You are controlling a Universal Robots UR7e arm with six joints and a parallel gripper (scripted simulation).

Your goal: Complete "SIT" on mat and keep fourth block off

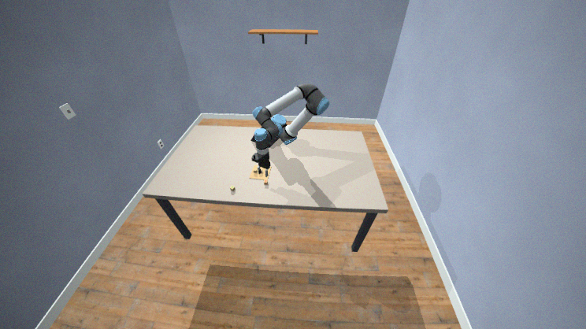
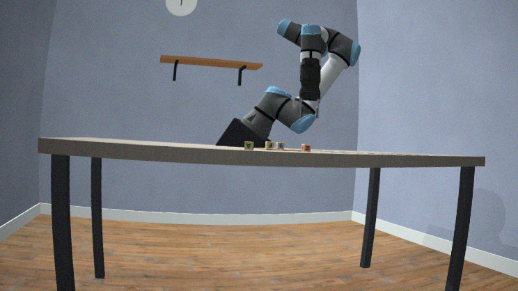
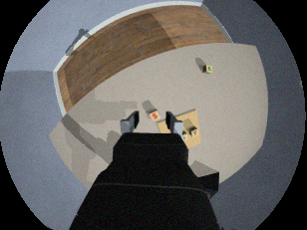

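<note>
Now: the orange block 120 mm below my hand and 20 mm behind it. Also, from my hand: mat (130 mm below, 120 mm behind, 70 mm to the right).
</note>
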